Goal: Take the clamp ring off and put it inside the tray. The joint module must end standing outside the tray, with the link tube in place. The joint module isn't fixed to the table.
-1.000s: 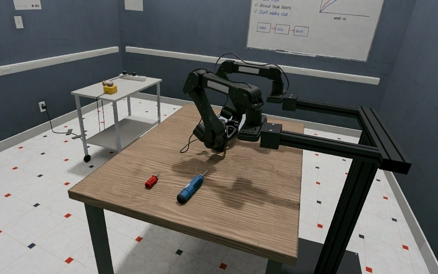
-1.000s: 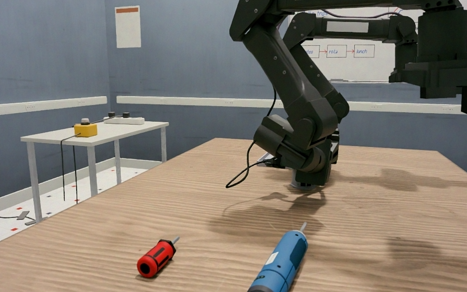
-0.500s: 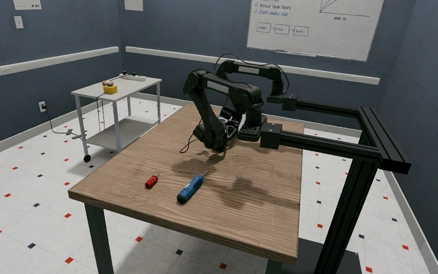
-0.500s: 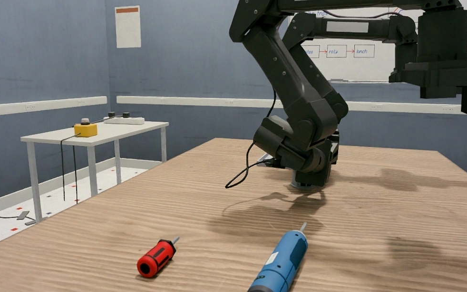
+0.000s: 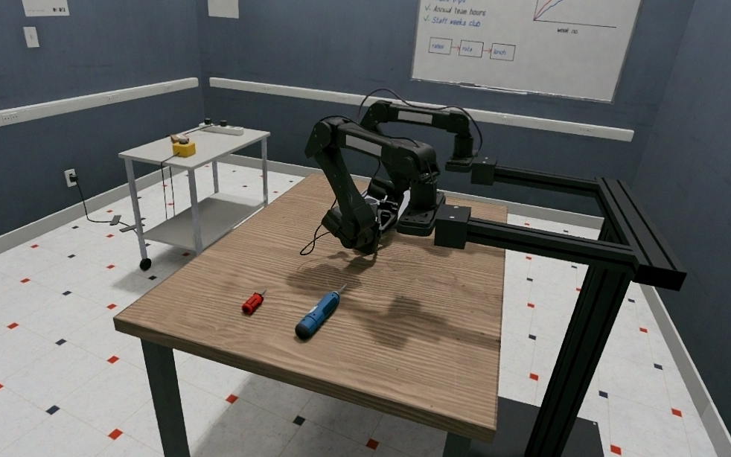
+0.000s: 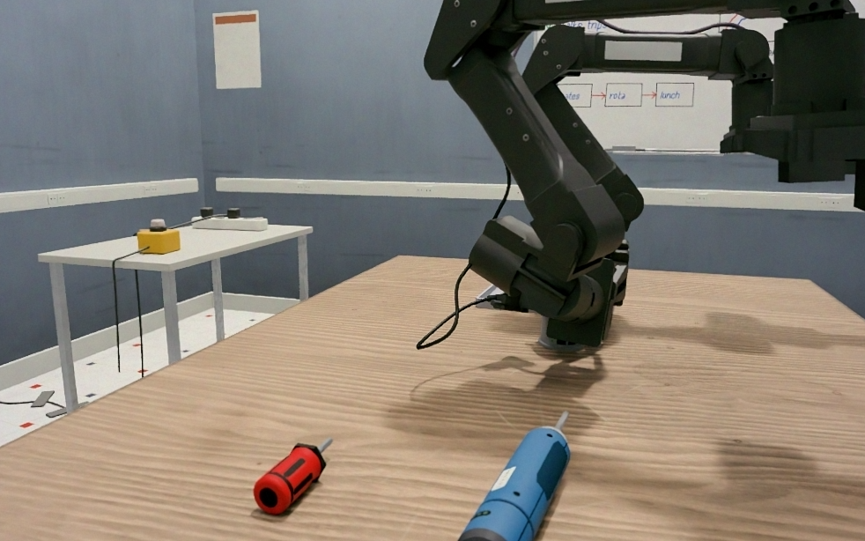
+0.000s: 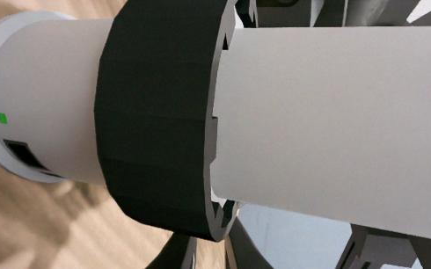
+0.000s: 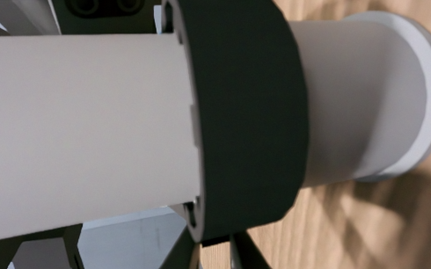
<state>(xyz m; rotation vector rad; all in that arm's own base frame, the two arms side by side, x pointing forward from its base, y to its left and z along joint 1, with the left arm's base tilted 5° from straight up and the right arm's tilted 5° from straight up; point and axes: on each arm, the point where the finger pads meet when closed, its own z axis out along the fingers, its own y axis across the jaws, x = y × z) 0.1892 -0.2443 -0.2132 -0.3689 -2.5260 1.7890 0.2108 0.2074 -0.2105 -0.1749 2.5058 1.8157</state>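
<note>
Right now the dark clamp ring is 4 cm ahead of my left hand and 1 cm to the right of it. From my left hand the other things lie so: small screw: 10 cm ahead, 19 cm to the right, 5 cm below; then grey link tube: 5 cm ahead, 2 cm to the right, 5 cm above; then grey joint module: 5 cm ahead, 2 cm to the right, 3 cm below.
Right now the dark clamp ring is 4 cm ahead of my right hand and 2 cm to the left of it. Also, from my right hand: small screw 16 cm to the right, 9 cm ahead, 5 cm below; grey link tube 5 cm ahead, 5 cm above, 1 cm to the left; grey joint module 5 cm ahead, 3 cm below, 1 cm to the left.
</note>
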